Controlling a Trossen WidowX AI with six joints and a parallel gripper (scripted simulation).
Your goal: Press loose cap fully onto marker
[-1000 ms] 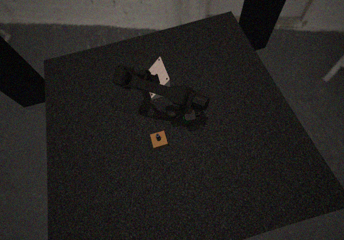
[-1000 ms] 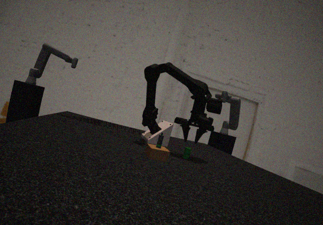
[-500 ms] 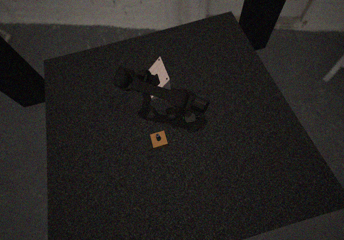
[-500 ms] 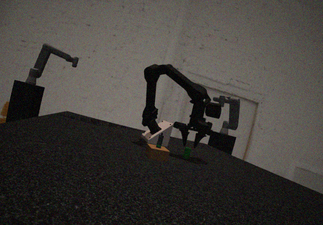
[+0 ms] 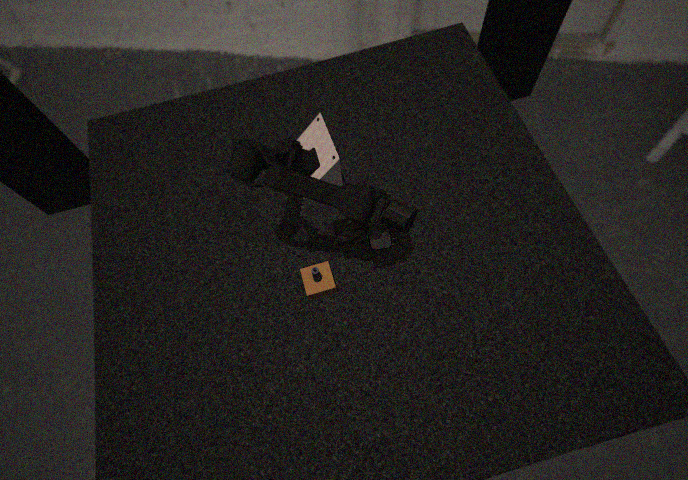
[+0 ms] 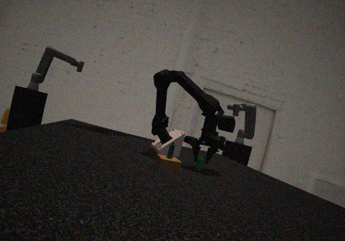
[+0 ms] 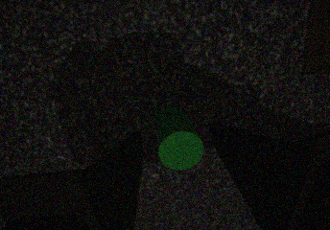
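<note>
Right now my gripper tip is 1 cm above the green cap. The rest, counted from my gripper tip: holder block 7 cm ahead, 17 cm to the right, 1 cm below; dark marker 7 cm ahead, 17 cm to the right, 5 cm above.
</note>
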